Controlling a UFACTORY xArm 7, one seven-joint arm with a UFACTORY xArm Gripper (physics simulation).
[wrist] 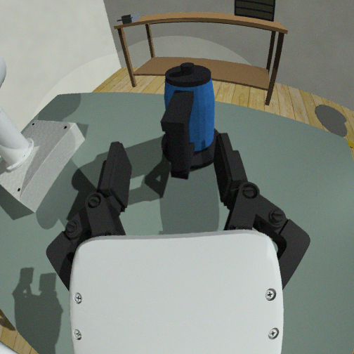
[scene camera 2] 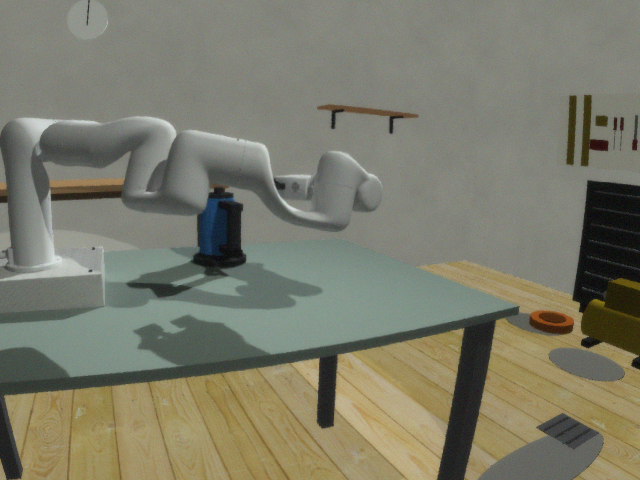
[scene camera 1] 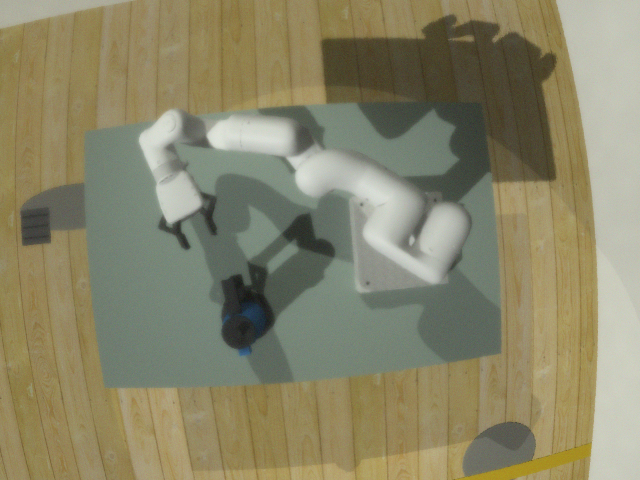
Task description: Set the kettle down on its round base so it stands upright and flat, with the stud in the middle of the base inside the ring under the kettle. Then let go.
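The blue kettle [scene camera 1: 254,313] [scene camera 2: 210,227] [wrist: 203,115] with a black lid stands upright on its round black base [scene camera 2: 205,259] [wrist: 204,161] on the table. It looks level, with no gap visible between kettle and base. The stud and the ring are hidden under it. Its black handle [scene camera 1: 233,292] [scene camera 2: 234,227] [wrist: 180,132] faces my gripper. My gripper [scene camera 1: 200,240] [wrist: 169,149] is open and empty, apart from the kettle and short of the handle on its handle side. In scene camera 2 the gripper is mostly hidden behind the arm.
The green table [scene camera 1: 155,356] [scene camera 2: 361,299] [wrist: 280,165] carries the arm's pale mounting block [scene camera 1: 369,268] [scene camera 2: 62,294] [wrist: 50,150] at one side. A wooden workbench [wrist: 200,17] stands beyond the table. A wall shelf [scene camera 2: 367,111] hangs behind it.
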